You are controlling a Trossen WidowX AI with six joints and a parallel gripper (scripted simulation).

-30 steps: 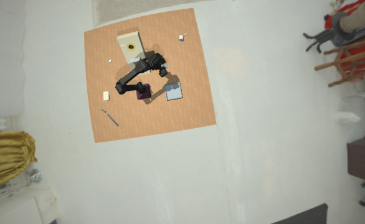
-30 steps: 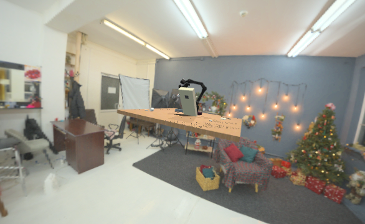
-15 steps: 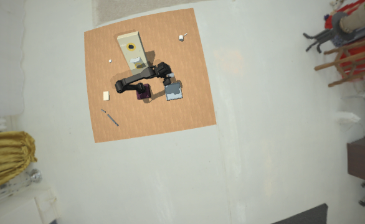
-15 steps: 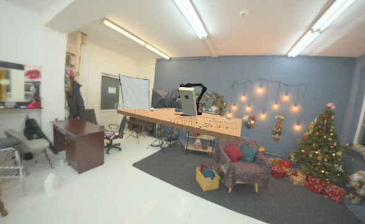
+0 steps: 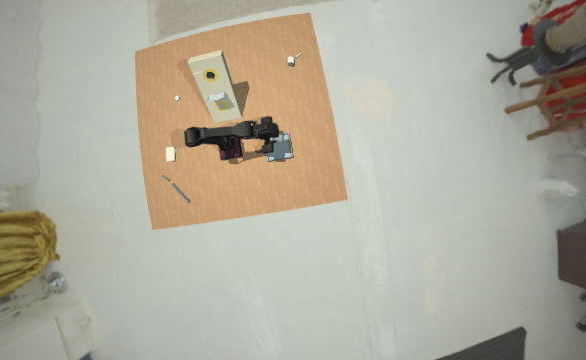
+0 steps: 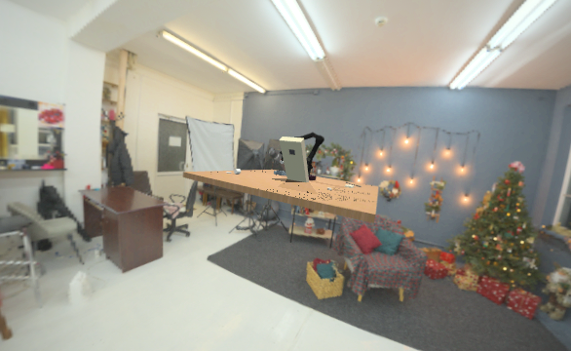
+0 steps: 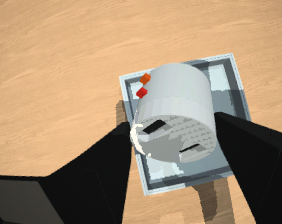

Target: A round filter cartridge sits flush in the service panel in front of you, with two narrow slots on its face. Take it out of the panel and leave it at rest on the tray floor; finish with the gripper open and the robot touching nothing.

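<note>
My gripper tip is 30 mm past the pale blue tray, 10 mm to the right of it and 130 mm above it. From my gripper tip the other things lie so: cream block 140 mm ahead, 690 mm to the left, 140 mm below; round filter cartridge right at my gripper tip; service panel 370 mm ahead, 240 mm to the left, 40 mm above.
</note>
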